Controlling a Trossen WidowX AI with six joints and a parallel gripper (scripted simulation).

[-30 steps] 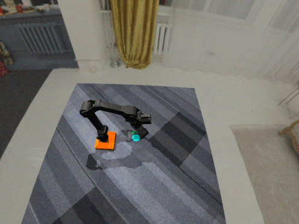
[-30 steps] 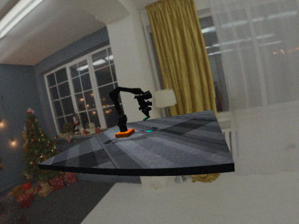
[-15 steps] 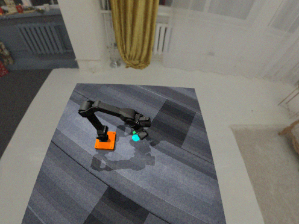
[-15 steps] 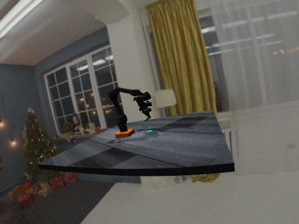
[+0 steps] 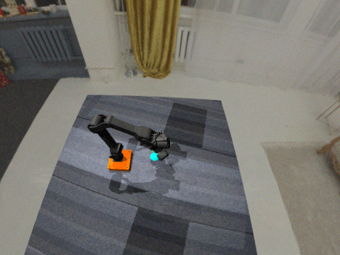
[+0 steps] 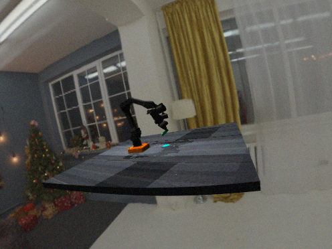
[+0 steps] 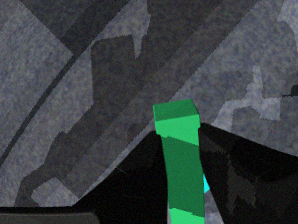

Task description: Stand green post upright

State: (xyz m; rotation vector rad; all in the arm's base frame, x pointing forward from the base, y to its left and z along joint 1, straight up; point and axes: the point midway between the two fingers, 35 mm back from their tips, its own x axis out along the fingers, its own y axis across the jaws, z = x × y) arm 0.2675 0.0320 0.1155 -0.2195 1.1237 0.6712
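The cyan circle lies 120 mm below my gripper tip, 30 mm behind it and 10 mm to the right of it. Also, from my gripper tip: green post: 20 mm behind, 10 mm to the right, 10 mm below.
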